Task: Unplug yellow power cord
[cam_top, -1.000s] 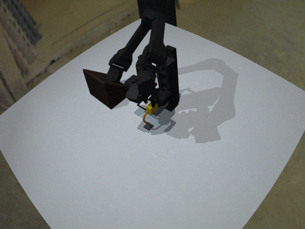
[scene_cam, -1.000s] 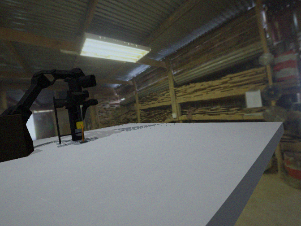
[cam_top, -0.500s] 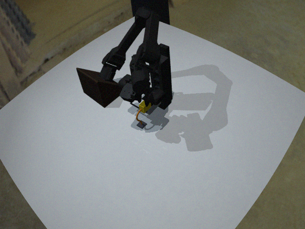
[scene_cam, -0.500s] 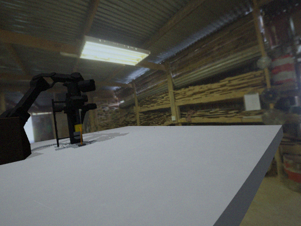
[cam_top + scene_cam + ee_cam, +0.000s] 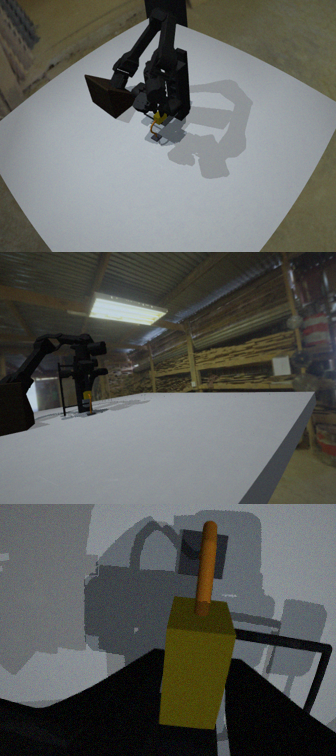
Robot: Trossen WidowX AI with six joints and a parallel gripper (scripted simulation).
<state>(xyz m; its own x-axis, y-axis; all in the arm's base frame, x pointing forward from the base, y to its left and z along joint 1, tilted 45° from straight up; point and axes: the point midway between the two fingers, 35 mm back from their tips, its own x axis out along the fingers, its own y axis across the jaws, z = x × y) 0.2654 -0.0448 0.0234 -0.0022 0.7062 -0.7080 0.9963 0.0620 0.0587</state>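
My gripper tip is 10 cm above the dark grey block and 3 cm to the left of it.
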